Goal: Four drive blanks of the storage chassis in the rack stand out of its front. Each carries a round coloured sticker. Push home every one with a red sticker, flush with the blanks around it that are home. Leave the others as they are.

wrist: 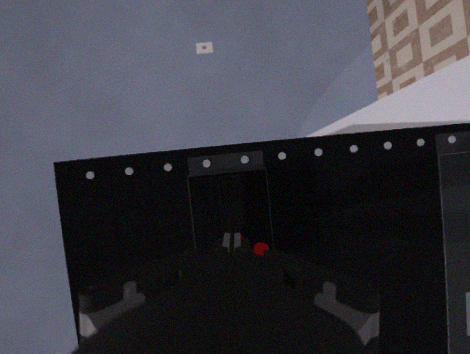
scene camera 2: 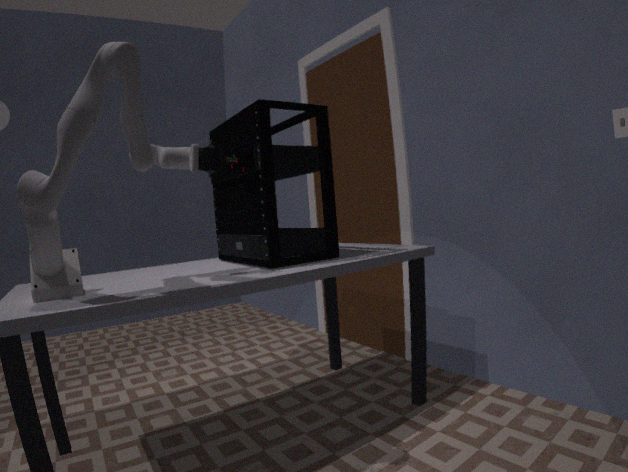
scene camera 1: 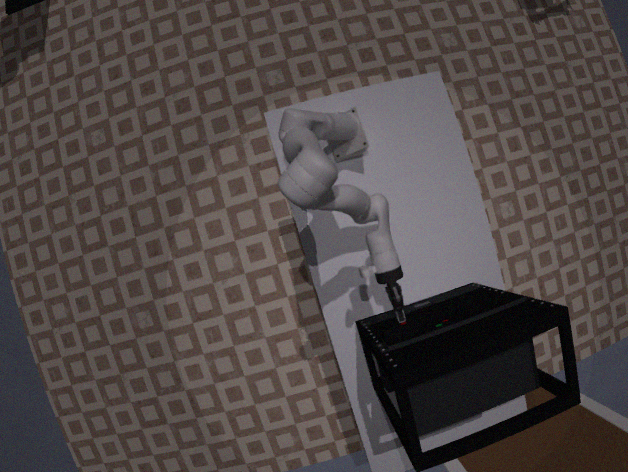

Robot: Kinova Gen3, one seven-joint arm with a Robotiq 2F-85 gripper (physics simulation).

black rack: wrist; scene camera 2 249,183; scene camera 1
same spot on black rack: (scene camera 1: 460,353) = (wrist: 73,308)
